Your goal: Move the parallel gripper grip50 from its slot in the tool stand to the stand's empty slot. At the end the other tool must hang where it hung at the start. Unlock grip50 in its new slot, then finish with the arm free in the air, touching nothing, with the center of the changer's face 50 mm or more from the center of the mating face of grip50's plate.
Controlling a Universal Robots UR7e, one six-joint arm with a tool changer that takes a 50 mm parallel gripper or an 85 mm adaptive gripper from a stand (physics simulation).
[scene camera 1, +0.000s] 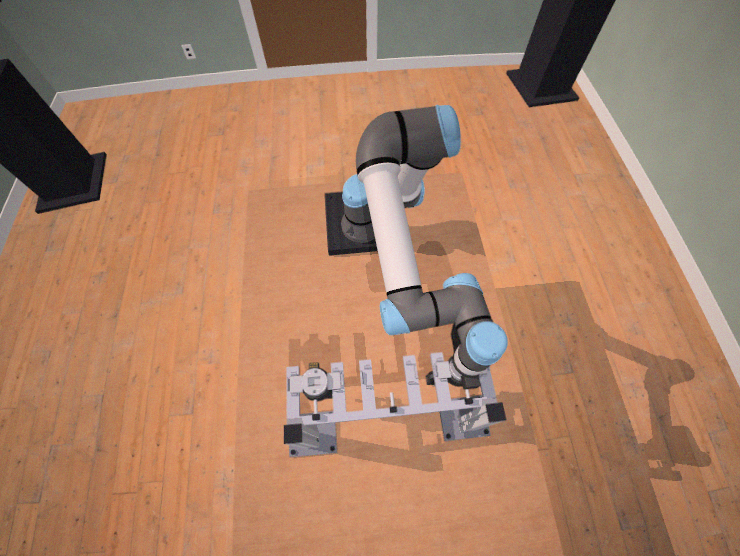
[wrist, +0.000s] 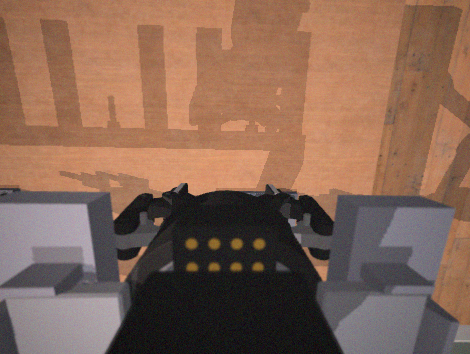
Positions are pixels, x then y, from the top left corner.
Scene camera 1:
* compact tool: 316, 384
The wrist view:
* adaptive gripper: 225, 230
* tool stand: 395, 244
